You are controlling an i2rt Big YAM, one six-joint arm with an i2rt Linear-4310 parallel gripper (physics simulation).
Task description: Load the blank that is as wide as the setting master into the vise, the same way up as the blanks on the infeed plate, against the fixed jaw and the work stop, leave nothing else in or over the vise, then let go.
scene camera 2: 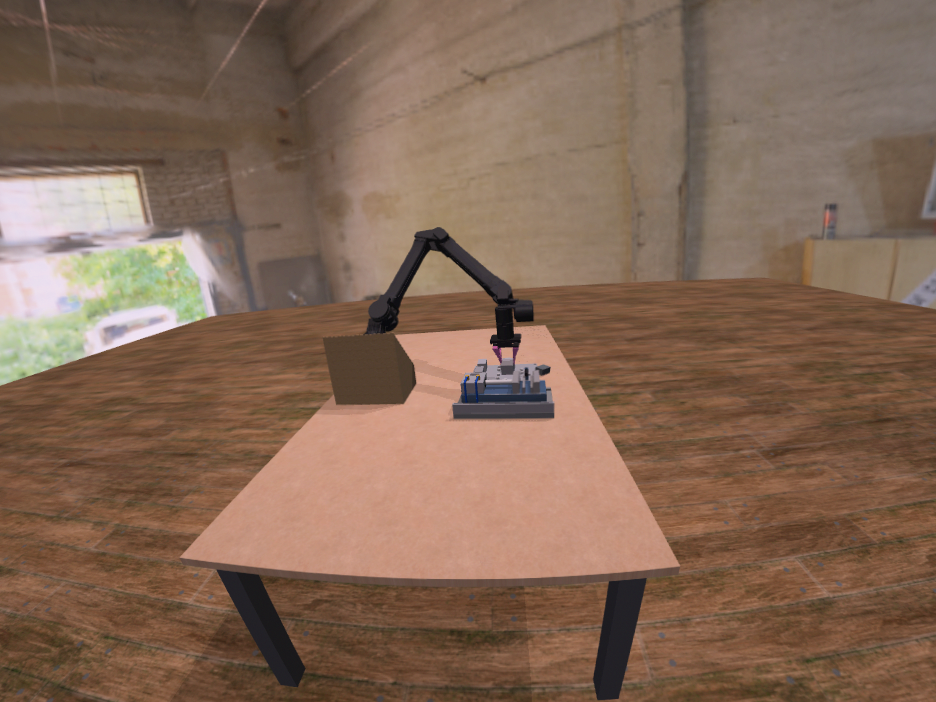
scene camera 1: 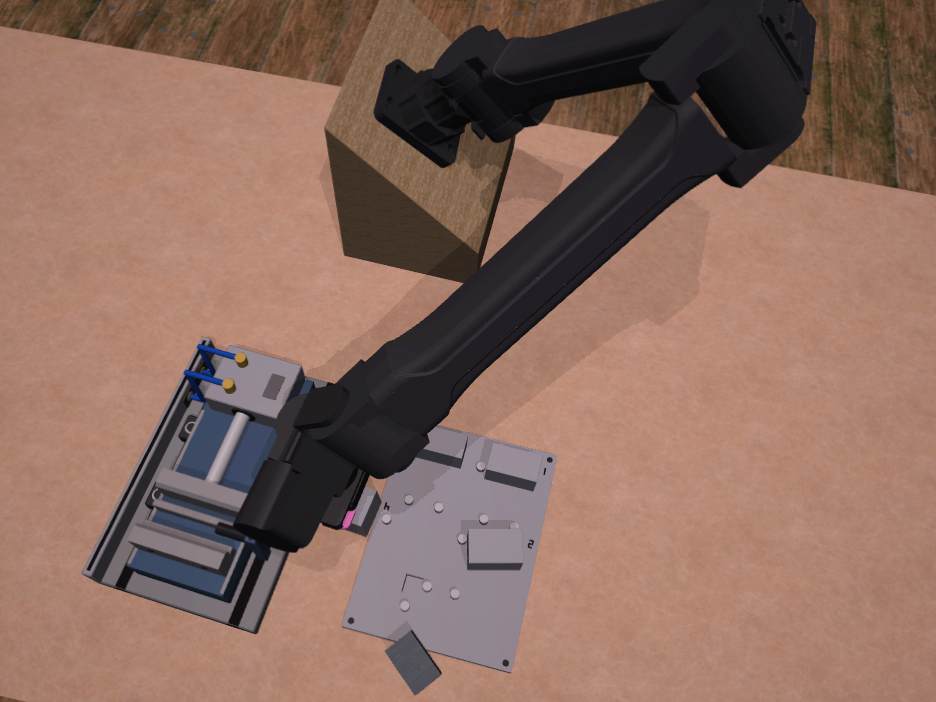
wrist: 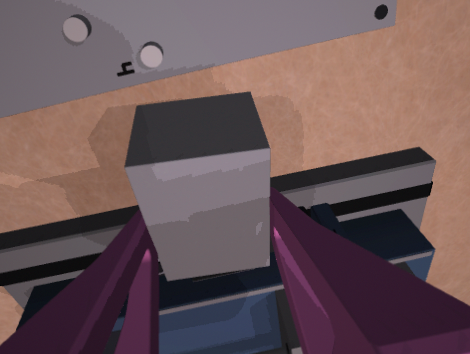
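Pixels of known places: gripper, fingertip midpoint: (scene camera 2: 507,364) (scene camera 1: 343,501) (wrist: 208,210); arm's base, origin of the base link: (scene camera 2: 373,348) (scene camera 1: 416,117).
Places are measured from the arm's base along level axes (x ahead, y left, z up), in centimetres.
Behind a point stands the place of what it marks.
My gripper (scene camera 2: 506,356) {x 46.4, y 1.0, z -9.3 cm} (wrist: 208,210) {x 46.4, y 1.0, z -9.3 cm} is shut on a grey blank (scene camera 1: 367,513) {x 47.5, y 3.9, z -8.3 cm} (scene camera 2: 507,365) {x 46.2, y -1.7, z -8.8 cm} (wrist: 212,220) {x 46.6, y 1.3, z -8.4 cm}, held upright between two magenta fingers. The blank hangs in the air beside the vise (scene camera 1: 260,444) {x 40.8, y -10.2, z -12.0 cm} (scene camera 2: 514,395) {x 46.9, y -19.1, z -12.4 cm} (wrist: 220,325) {x 43.7, y -10.6, z -12.0 cm}, on the side towards the infeed plate (scene camera 1: 389,566) {x 50.6, y 6.6, z -17.1 cm} (wrist: 260,30) {x 50.9, y 4.6, z -17.1 cm}. In scene camera 1 the arm hides part of the vise and most of the gripper. Grey blanks (scene camera 1: 514,462) {x 37.2, y 18.6, z -13.6 cm} (scene camera 1: 495,545) {x 47.1, y 17.9, z -13.6 cm} (scene camera 1: 447,447) {x 36.8, y 10.7, z -13.6 cm} lie on the plate. I cannot tell which part is the setting master, and the work stop is not clearly seen.
A dark grey block (scene camera 1: 412,661) {x 60.3, y 11.1, z -15.0 cm} lies at an angle by the plate's front edge. Low round pins (scene camera 1: 438,507) {x 43.2, y 10.8, z -16.3 cm} (wrist: 151,55) {x 45.5, y 5.2, z -16.3 cm} stand on the plate. Blue tubes (scene camera 1: 219,351) {x 32.6, y -16.4, z -7.0 cm} rise at the vise's far end. A large wooden block (scene camera 1: 408,200) {x 10.9, y 1.1, z -2.5 cm} (scene camera 2: 366,370) {x -1.2, y -7.6, z -5.3 cm} stands by the arm's base.
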